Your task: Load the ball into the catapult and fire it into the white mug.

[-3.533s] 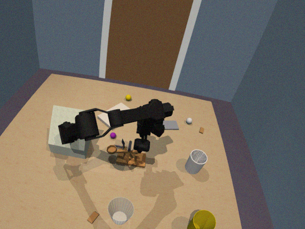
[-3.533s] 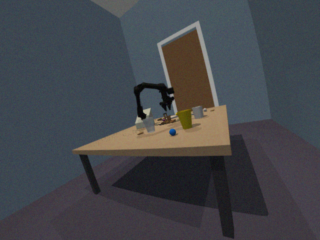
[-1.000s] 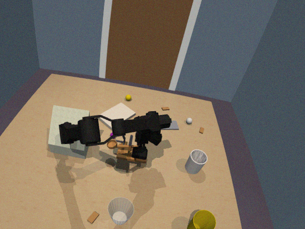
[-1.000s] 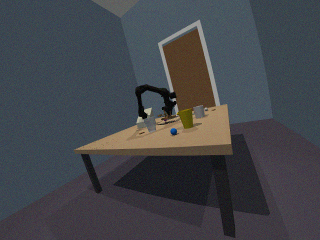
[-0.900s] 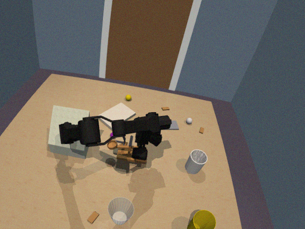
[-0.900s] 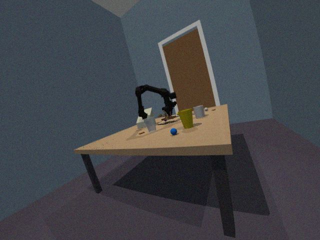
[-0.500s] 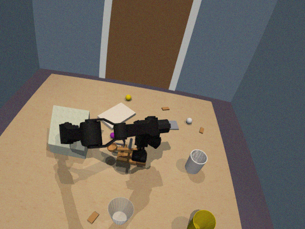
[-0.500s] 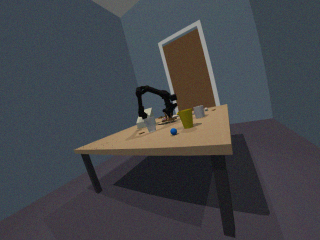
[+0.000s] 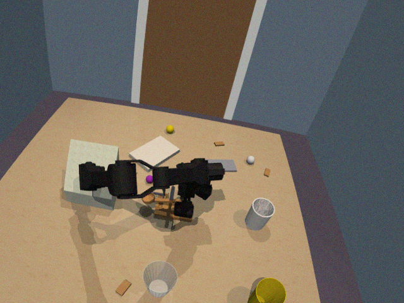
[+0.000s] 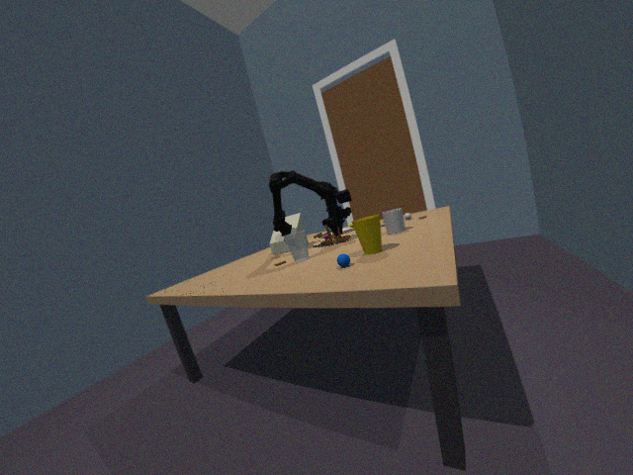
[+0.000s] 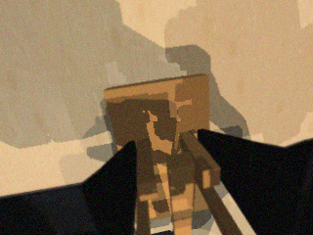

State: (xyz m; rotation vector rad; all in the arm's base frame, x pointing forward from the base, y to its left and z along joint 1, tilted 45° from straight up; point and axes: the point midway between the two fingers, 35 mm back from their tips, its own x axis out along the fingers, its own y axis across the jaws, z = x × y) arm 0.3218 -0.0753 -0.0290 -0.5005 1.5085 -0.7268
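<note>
The purple ball lies 13 cm behind my gripper tip, 14 cm to the left of it and 2 cm below it. Round my gripper tip: wooden catapult: 6 cm behind, 3 cm to the left, 2 cm above; then white mug: 29 cm ahead, 3 cm to the right; then see-through cup: 8 cm behind, 31 cm to the right.
</note>
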